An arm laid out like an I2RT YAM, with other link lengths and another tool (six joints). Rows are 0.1 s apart.
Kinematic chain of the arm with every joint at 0, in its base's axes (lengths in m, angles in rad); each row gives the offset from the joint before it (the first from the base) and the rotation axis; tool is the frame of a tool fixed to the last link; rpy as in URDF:
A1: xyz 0 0 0.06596 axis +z
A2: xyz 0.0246 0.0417 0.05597 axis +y
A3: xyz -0.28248 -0.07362 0 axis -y
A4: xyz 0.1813 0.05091 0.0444 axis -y
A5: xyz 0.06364 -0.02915 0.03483 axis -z
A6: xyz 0.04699 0 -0.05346 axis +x
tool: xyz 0.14 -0.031 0 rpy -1.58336 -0.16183 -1.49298
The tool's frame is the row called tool.
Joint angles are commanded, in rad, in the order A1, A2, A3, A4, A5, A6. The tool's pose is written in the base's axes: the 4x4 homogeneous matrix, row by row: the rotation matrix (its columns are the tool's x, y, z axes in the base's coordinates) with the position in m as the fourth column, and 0 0 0 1 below. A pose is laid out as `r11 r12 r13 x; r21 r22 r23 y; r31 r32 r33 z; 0 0 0 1`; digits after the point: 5 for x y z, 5 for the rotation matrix.
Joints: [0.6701 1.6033 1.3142 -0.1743 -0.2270 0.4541]
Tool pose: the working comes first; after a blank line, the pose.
Where each joint sits with the arm in this pose, in the base's axes (m; each line is computed from the numbers above, not from the rounded line before):
A1: 0.0000 0.0000 0.0660
A2: -0.0066 0.0480 0.1219
A3: 0.0463 -0.0040 0.4043
A4: 0.1608 0.1517 0.3951
A5: 0.2357 0.1738 0.3978
A6: 0.2425 0.1927 0.3296
the tool: 0.3351 0.2716 0.2536

0.66972 -0.55499 0.49341 0.33509; -0.63438 -0.08217 0.76864 0.27163; -0.38604 -0.82779 -0.40711 0.25361; 0 0 0 1
